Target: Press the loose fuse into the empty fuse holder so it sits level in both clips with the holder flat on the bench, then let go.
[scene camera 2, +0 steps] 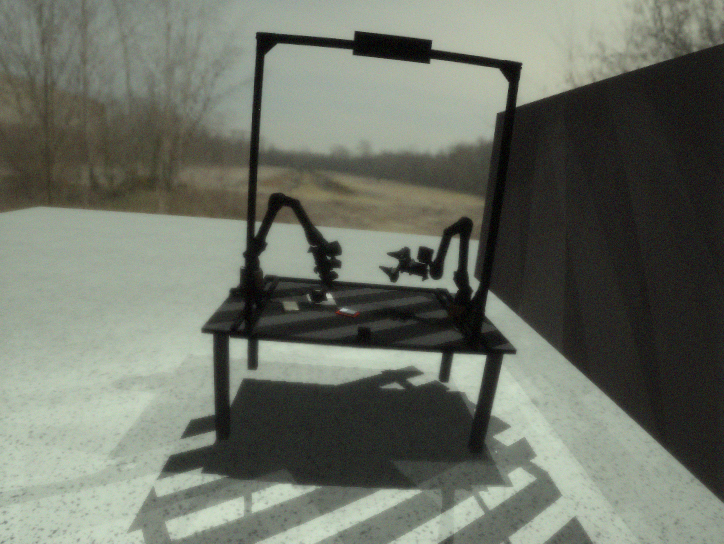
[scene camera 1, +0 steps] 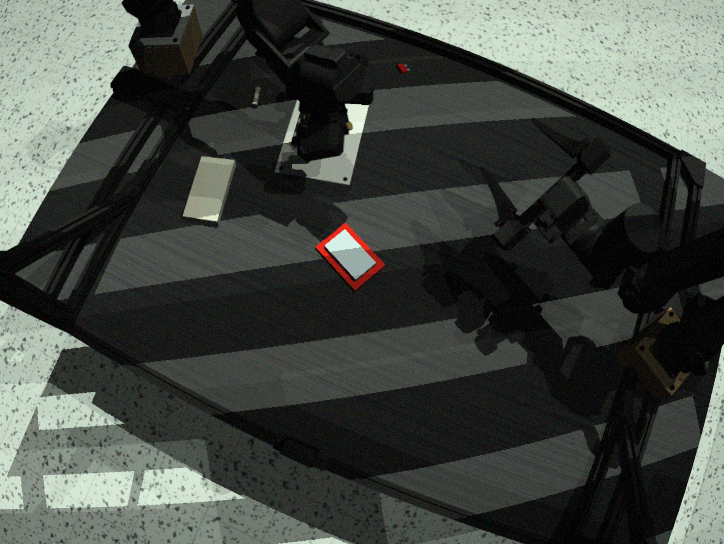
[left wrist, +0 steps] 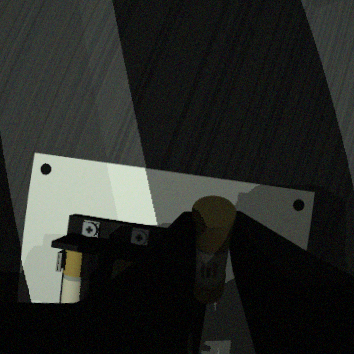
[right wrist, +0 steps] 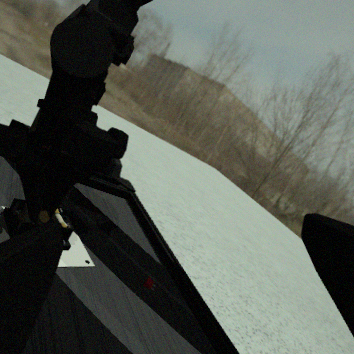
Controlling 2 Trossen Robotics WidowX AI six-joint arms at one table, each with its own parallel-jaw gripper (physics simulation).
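Places are measured from the left arm's base along level axes (x right, y back, z down), in millimetres.
Where they show: left gripper, fingertip midpoint: (scene camera 2: 331,288) (scene camera 1: 346,129) (left wrist: 210,222) (right wrist: 38,220); right gripper, fingertip midpoint: (scene camera 2: 383,260) (scene camera 1: 506,142) (right wrist: 183,230); left arm's base at its link origin: (scene camera 1: 160,24); right arm's base at its link origin: (scene camera 2: 462,304) (scene camera 1: 671,350).
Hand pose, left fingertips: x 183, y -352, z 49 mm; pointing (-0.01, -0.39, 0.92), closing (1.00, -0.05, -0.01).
Note:
Each offset is from my left fingertips to the top centre of the thing.
The loose fuse {dx +1, dy +14, dz -18 mm} (left wrist: 214,215) (right wrist: 44,216) shows its brass cap and clear, marked body between the fingers of my left gripper (left wrist: 210,222) (right wrist: 38,220) (scene camera 2: 329,283), which is shut on it. The fuse is over or at the black fuse holder (left wrist: 112,231) on the white plate (left wrist: 75,195) (scene camera 1: 318,172) (right wrist: 77,254). The fingers hide the clips beneath, so contact or seating cannot be told. Another fuse {dx -64, dy +45, dz +27 mm} (left wrist: 71,287) (right wrist: 61,219), cream with a brass cap, sits at the holder's left in the left wrist view. My right gripper (scene camera 1: 507,143) (scene camera 2: 384,260) (right wrist: 183,230) is open, empty and raised away from the plate.
A pale block {dx +96, dy +212, dz +44 mm} (scene camera 1: 210,188) (scene camera 2: 290,305) lies left of the plate. A red-edged white tile {dx +187, dy -24, dz +46 mm} (scene camera 1: 351,254) (scene camera 2: 348,312) lies in front. A small pale rod {dx -93, dy +169, dz +49 mm} (scene camera 1: 256,96) lies behind the block. A small red part {dx -183, dy -86, dz +51 mm} (scene camera 1: 403,67) (right wrist: 149,283) lies near the back edge.

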